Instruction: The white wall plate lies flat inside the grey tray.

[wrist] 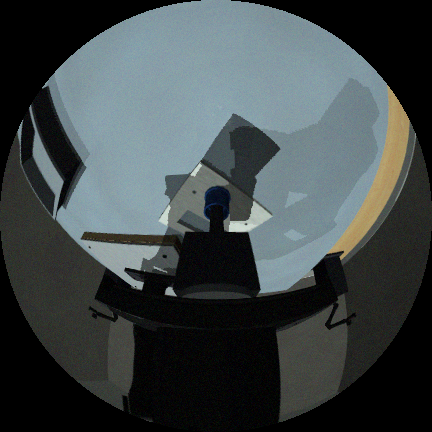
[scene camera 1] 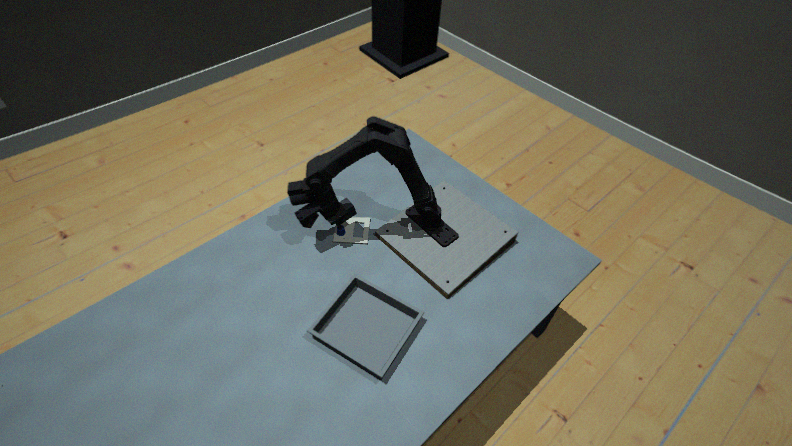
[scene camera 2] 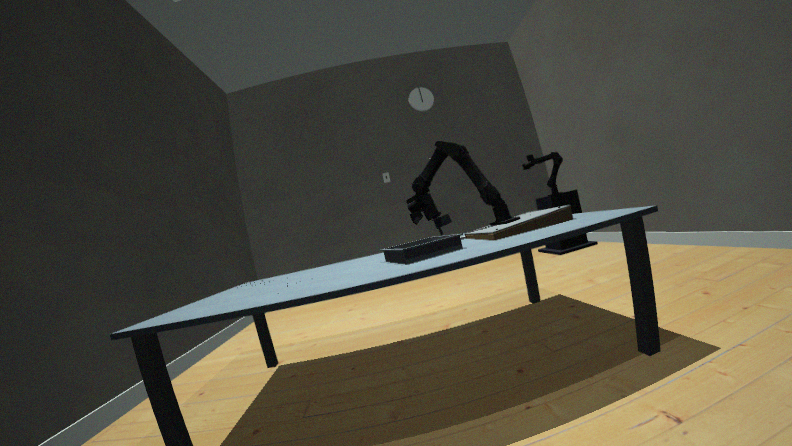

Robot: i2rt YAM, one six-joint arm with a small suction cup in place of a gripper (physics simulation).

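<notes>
The white wall plate (scene camera 1: 360, 235) (wrist: 189, 193) hangs a little above the blue-grey table (scene camera 1: 165, 333), just left of the arm's base board, and casts a shadow beside itself. My suction cup (scene camera 1: 341, 228) (wrist: 217, 200) (scene camera 2: 441, 228) sits on its top face, near the rectangular cut-out, and holds it. The grey tray (scene camera 1: 346, 355) (scene camera 2: 422, 248) (wrist: 56, 144) stands empty nearer the table's front, well apart from the plate. In scene camera 2 the plate itself is too small to make out.
The arm stands on a grey board with a brown edge (scene camera 1: 470, 238) (scene camera 2: 520, 221) (wrist: 128, 238) at the table's right end. A black pillar (scene camera 1: 404, 33) stands on the wooden floor behind the table. The table's far edge runs close behind the plate.
</notes>
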